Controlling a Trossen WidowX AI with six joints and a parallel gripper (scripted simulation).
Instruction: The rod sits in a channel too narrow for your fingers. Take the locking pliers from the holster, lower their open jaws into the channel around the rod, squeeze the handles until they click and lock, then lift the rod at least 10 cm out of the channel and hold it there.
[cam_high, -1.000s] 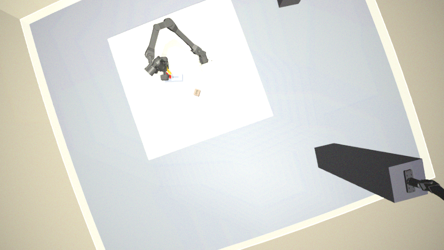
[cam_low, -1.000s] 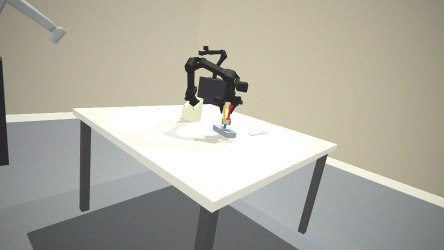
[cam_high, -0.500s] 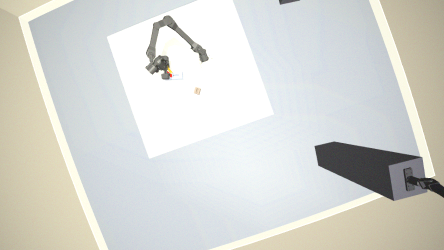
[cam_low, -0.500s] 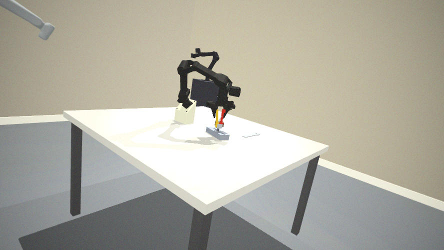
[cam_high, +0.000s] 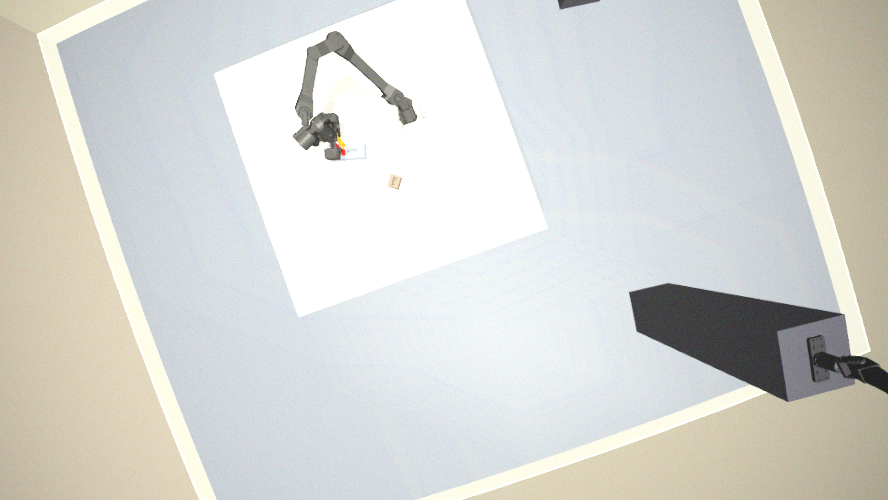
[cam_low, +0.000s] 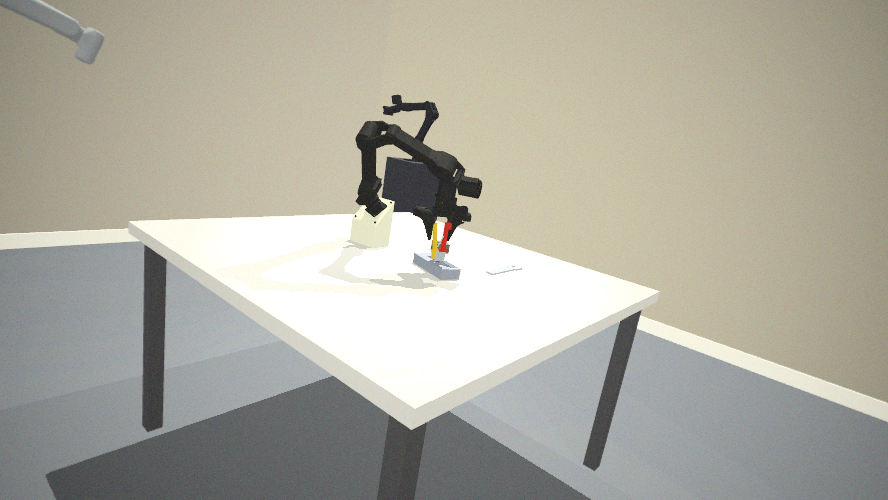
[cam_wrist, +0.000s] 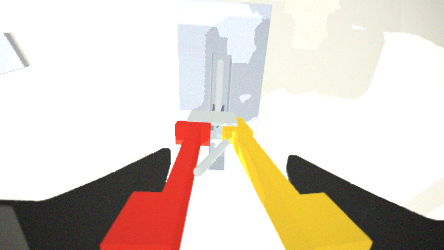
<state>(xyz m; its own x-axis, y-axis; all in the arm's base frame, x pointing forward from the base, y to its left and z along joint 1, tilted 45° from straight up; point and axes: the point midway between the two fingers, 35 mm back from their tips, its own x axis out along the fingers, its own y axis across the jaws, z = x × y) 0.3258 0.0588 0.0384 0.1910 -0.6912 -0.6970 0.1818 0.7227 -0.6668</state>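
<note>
Now: gripper tip 1 cm to the right of the channel block and 8 cm above it. Round my gripper tip: brown holster 19 cm behind, 20 cm to the left, 9 cm below; rod 6 cm ahead, 30 cm to the left, 10 cm below.
</note>
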